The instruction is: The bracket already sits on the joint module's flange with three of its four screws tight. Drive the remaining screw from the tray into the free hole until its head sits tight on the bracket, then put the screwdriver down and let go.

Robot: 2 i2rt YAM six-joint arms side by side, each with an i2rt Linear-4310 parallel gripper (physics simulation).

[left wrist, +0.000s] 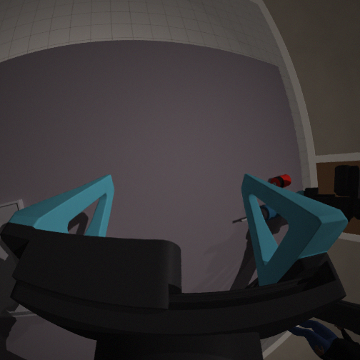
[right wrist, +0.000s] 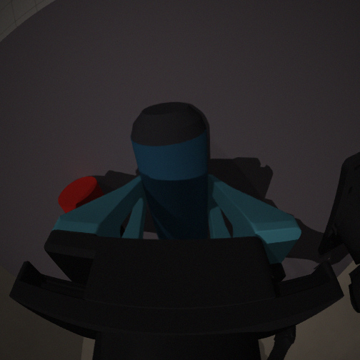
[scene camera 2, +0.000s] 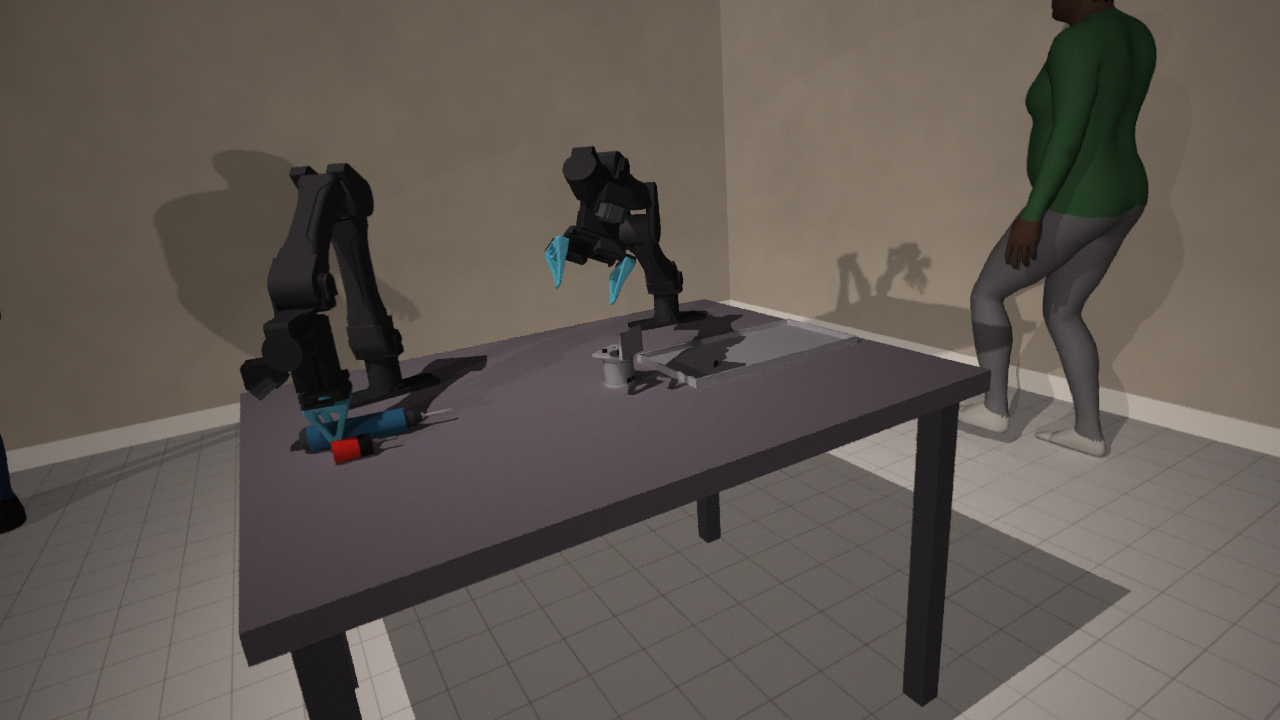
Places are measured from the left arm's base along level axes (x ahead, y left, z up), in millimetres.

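Pixels of known places: left gripper, between the fingertips: (scene camera 2: 585, 295); right gripper, between the fingertips: (scene camera 2: 338, 438); left arm's base, origin of its link: (scene camera 2: 667, 322); right arm's base, origin of its link: (scene camera 2: 387, 393).
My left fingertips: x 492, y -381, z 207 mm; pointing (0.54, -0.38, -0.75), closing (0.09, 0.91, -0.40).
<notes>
For each thing: its middle in the pictures, then the offset to it from my left fingertips. "*": a spot on its surface instead.
- blue screwdriver, middle of its body: (scene camera 2: 379, 425) 116 mm back, 347 mm right, 187 mm down
- pale joint module, middle of its body: (scene camera 2: 618, 367) 122 mm back, 93 mm left, 175 mm down
- bracket, middle of its body: (scene camera 2: 616, 342) 122 mm back, 93 mm left, 125 mm down
- tray, middle of its body: (scene camera 2: 747, 348) 141 mm back, 398 mm left, 199 mm down
- small dark spot, a spot on its surface: (scene camera 2: 716, 362) * 89 mm back, 290 mm left, 195 mm down
- red tool, middle of its body: (scene camera 2: 365, 444) 47 mm back, 372 mm right, 190 mm down
A blue screwdriver (scene camera 2: 380, 422) (left wrist: 270, 212) (right wrist: 172, 155) with black ends and a thin shaft lies on the table at the left in scene camera 2. My right gripper (scene camera 2: 332, 437) (right wrist: 176, 181) is shut on its blue handle, one finger against each side. My left gripper (scene camera 2: 586, 294) (left wrist: 177, 181) is open and empty, high above the table. The pale joint module (scene camera 2: 617, 373) stands mid-table with the bracket (scene camera 2: 631, 342) on top. The tray (scene camera 2: 778, 360) lies right of it. A small dark spot (scene camera 2: 716, 362) shows in it, too small to identify. The free hole cannot be made out.
A red tool (scene camera 2: 347, 449) (left wrist: 283, 180) (right wrist: 77, 192) with a black collar lies close beside the screwdriver, near the right gripper's fingers. The table's front edge (scene camera 2: 617, 504) runs along the near side. A person in a green top (scene camera 2: 1096, 116) stands beyond the table at the right.
</notes>
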